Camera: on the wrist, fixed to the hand. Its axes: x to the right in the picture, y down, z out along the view.
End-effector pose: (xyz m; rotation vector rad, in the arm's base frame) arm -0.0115 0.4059 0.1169 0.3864 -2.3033 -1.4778
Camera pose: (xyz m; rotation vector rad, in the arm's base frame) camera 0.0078 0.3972 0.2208 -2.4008 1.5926 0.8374
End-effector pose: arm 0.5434 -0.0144 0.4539 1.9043 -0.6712 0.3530
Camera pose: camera 0.4951 0.0069 0.5459 2.0772 1.2716 -0.0312
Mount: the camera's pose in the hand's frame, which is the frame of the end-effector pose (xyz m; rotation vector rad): 0.0034 0.0906 -0.0550 0.4717 0.5031 -1.5066
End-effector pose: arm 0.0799 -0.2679 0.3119 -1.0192 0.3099 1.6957
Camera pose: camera 0.0258 -0.3361 0.2514 -0.8755 0.1471 -0.0051
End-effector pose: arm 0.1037 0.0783 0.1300 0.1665 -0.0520 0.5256
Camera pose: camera 0.0614 0.1666 0.0892 0.4623 0.6563 -0.9509
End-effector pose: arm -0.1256 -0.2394 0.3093 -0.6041 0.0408 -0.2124
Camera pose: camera -0.1109 -0.1982 0.2127 0.0190 0.0116 -1.7800
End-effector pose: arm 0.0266 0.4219 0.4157 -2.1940 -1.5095 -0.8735
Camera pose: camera 0.0948 0.3577 0.4654 -0.1738 -2.5383 -1.0741
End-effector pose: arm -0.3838 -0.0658 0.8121 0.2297 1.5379 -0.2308
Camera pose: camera -0.4101 0.0368 0.8078 -0.6114 1.8515 -1.8303
